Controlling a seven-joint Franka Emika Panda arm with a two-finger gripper.
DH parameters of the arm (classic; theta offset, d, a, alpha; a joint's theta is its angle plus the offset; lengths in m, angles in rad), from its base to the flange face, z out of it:
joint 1: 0 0.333 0 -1.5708
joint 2: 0 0 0 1.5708
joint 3: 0 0.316 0.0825 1.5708
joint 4: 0 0 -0.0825 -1.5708
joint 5: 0 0.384 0 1.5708
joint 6: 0 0 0.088 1.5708
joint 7: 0 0.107 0 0
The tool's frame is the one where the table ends.
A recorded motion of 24 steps. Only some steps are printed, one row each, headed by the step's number.
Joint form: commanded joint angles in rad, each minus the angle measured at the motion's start. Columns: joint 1, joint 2, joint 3, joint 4, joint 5, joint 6, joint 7.
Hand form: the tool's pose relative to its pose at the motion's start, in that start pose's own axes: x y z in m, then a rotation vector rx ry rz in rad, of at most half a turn. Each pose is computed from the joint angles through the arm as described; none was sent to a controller.
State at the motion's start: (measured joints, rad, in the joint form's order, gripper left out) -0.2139 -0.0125 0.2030 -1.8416 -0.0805 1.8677 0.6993
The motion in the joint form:
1: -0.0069 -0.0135 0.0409 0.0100 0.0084 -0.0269 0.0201
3: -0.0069 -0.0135 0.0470 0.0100 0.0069 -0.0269 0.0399
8: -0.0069 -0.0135 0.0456 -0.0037 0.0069 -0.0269 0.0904
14: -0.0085 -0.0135 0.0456 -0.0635 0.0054 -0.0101 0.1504
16: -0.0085 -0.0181 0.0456 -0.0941 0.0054 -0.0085 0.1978
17: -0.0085 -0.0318 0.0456 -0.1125 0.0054 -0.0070 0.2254
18: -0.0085 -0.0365 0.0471 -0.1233 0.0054 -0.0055 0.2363
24: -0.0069 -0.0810 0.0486 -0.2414 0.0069 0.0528 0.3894
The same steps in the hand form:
1: -0.0152 -0.0126 -0.0114 0.0029 -0.0043 -0.0098
3: -0.0174 -0.0151 -0.0116 0.0021 -0.0031 0.0035
8: -0.0186 -0.0137 -0.0050 -0.0073 -0.0133 0.0544
14: -0.0247 -0.0099 0.0219 -0.0384 -0.0431 0.1112
16: -0.0297 -0.0069 0.0336 -0.0577 -0.0586 0.1567
17: -0.0338 -0.0041 0.0348 -0.0634 -0.0579 0.1840
18: -0.0364 -0.0034 0.0371 -0.0680 -0.0599 0.1930
24: -0.0561 0.0070 0.0638 -0.0906 -0.0586 0.3391

